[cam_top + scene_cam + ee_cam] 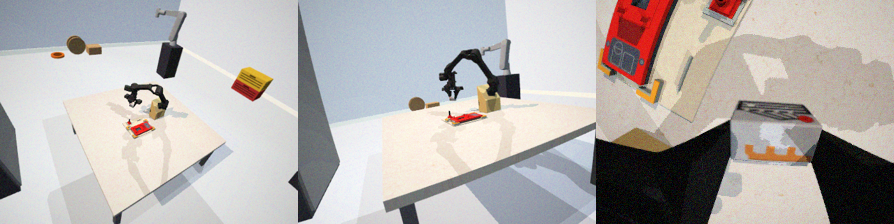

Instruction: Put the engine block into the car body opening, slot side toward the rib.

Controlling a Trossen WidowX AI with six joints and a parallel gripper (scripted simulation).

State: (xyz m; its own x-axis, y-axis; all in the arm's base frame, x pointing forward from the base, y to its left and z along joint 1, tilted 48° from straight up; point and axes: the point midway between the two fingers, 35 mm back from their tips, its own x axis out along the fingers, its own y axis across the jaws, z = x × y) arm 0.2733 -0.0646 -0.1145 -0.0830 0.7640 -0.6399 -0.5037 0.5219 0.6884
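The engine block lies right at my gripper tip.
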